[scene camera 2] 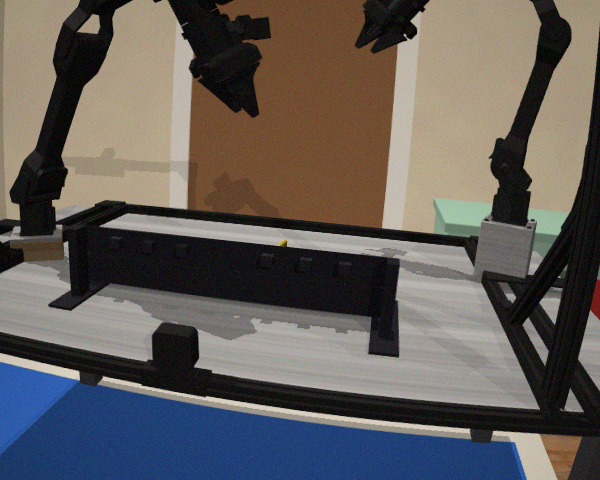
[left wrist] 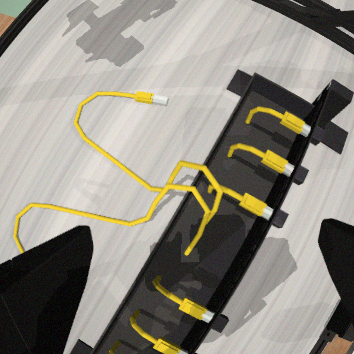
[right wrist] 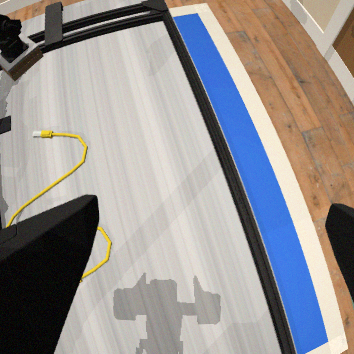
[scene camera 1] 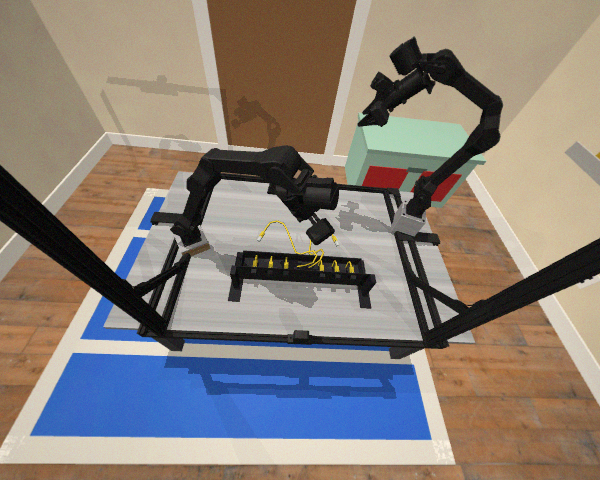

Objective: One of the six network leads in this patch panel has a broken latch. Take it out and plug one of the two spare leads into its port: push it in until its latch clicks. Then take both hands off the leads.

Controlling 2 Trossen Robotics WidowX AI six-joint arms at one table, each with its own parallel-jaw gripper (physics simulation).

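Where they show: left gripper, between the fingertips: (scene camera 2: 246, 113) (left wrist: 209, 236) (scene camera 1: 314, 223); right gripper, between the fingertips: (scene camera 2: 364, 49) (right wrist: 219, 212) (scene camera 1: 360, 119); left arm's base, origin of its link: (scene camera 2: 37, 231) (right wrist: 13, 50) (scene camera 1: 190, 237); right arm's base, origin of its link: (scene camera 2: 510, 220) (scene camera 1: 414, 211).
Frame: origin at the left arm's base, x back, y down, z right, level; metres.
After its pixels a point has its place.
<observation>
The black patch panel (scene camera 1: 302, 276) {x -0.281, y -0.015, z 0.350 m} (scene camera 2: 225, 270) {x -0.282, y -0.020, z 0.353 m} (left wrist: 285, 92) stands on the table, with yellow leads in two groups of three and a wide gap between. In the left wrist view three plugged leads (left wrist: 254, 204) {x -0.345, y -0.051, z 0.368 m} show beyond the gap; I cannot tell which latch is broken. One spare lead (scene camera 1: 335, 241) {x -0.511, y 0.036, z 0.258 m} (left wrist: 145, 97) {x -0.512, y 0.031, z 0.248 m} has its plug on the table behind the panel. The other spare lead (scene camera 1: 260, 237) {x -0.243, y 0.036, z 0.095 m} (right wrist: 46, 134) {x -0.261, y 0.034, z 0.084 m} lies farther left; my finger hides its plug in the left wrist view. My left gripper (scene camera 2: 247, 113) {x -0.319, y -0.240, z 0.307 m} (left wrist: 209, 236) {x -0.319, y -0.240, z 0.307 m} is open above the panel. My right gripper (scene camera 2: 365, 49) {x -0.635, y -0.376, z 0.081 m} (right wrist: 219, 212) {x -0.635, y -0.376, z 0.081 m} is open, high up at the back right.
The spare leads' cables cross at the gap (left wrist: 167, 187) {x -0.373, y -0.017, z 0.278 m}, over the panel's rear edge. A black frame (scene camera 1: 300, 342) (scene camera 2: 320, 397) {x -0.313, y 0.050, z 0.612 m} runs round the table (scene camera 1: 200, 305) {x 0.058, y 0.044, z 0.253 m}, with a small black block (scene camera 1: 301, 336) {x -0.172, y -0.010, z 0.519 m} (scene camera 2: 175, 347) {x -0.174, y 0.006, z 0.527 m} at the front. A green cabinet (scene camera 1: 415, 137) stands behind on the right.
</observation>
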